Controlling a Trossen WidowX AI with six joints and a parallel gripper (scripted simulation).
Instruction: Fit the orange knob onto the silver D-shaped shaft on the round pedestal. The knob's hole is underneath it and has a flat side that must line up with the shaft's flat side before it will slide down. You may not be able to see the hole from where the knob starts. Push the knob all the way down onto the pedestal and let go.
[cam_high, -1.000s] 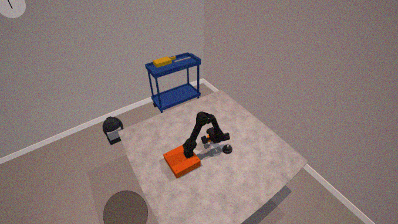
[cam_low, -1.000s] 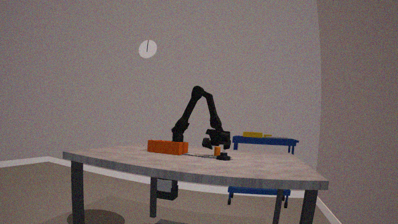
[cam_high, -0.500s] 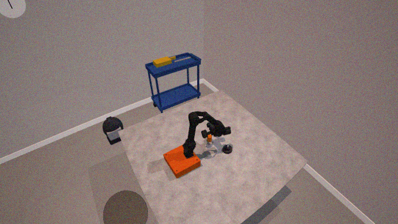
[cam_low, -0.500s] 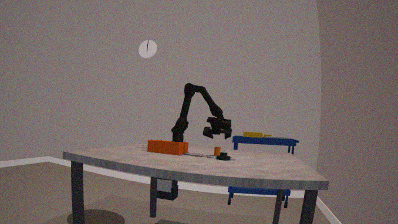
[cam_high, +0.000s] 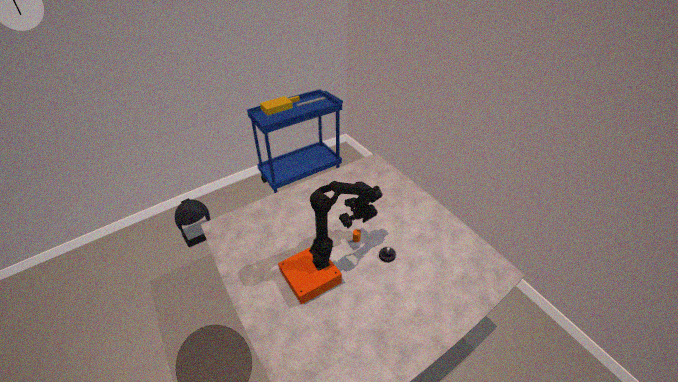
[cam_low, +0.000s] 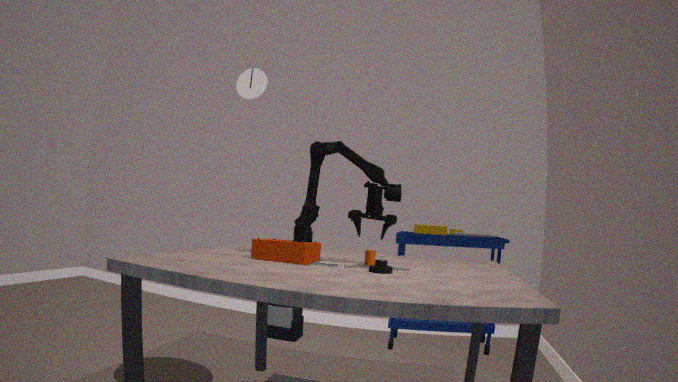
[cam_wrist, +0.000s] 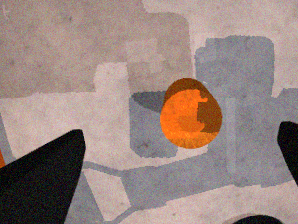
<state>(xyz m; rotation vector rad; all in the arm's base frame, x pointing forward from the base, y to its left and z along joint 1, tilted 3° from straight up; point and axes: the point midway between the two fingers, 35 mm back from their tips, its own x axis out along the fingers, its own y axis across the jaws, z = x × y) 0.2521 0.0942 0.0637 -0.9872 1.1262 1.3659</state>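
Now: the orange knob 70 mm below my gripper tip, 10 mm to the right of it and 10 mm ahead of it. Round my gripper tip: pedestal 180 mm to the right, 80 mm below, 80 mm ahead.
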